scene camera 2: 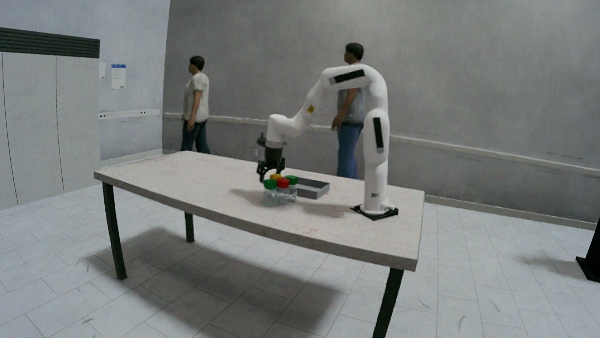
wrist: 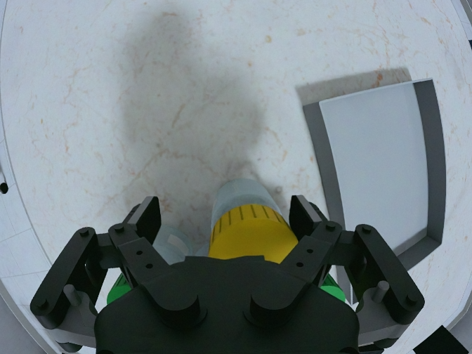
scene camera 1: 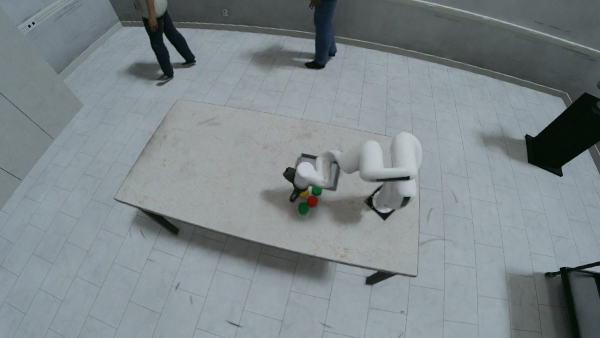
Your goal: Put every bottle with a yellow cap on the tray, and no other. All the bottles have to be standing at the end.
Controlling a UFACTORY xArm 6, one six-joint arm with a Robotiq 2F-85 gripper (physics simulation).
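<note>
The yellow-capped bottle [scene camera 1: 304,193] [scene camera 2: 276,176] [wrist: 252,237] stands on the table beside the tray [scene camera 1: 332,188] [scene camera 2: 320,191] [wrist: 327,165]. My gripper [scene camera 1: 295,195] [scene camera 2: 271,172] [wrist: 224,209] is open and points down at about cap height. In the wrist view its fingers stand either side of the yellow cap, the right finger closer to it. A red-capped bottle [scene camera 1: 312,201] [scene camera 2: 283,183] stands close by; my gripper hides its cap in the wrist view. One green-capped bottle [scene camera 1: 303,208] [scene camera 2: 270,184] [wrist: 119,291] stands at the front, another [scene camera 1: 317,190] [scene camera 2: 291,179] [wrist: 332,290] nearer the tray.
The bottles stand in a tight cluster on the table [scene camera 1: 200,165] [scene camera 2: 200,190]. The arm's base [scene camera 1: 385,202] [scene camera 2: 375,210] is to their right. My arm hangs over part of the tray in scene camera 1. Two people [scene camera 1: 162,35] [scene camera 2: 196,105] [scene camera 1: 324,32] [scene camera 2: 352,115] stand behind the table.
</note>
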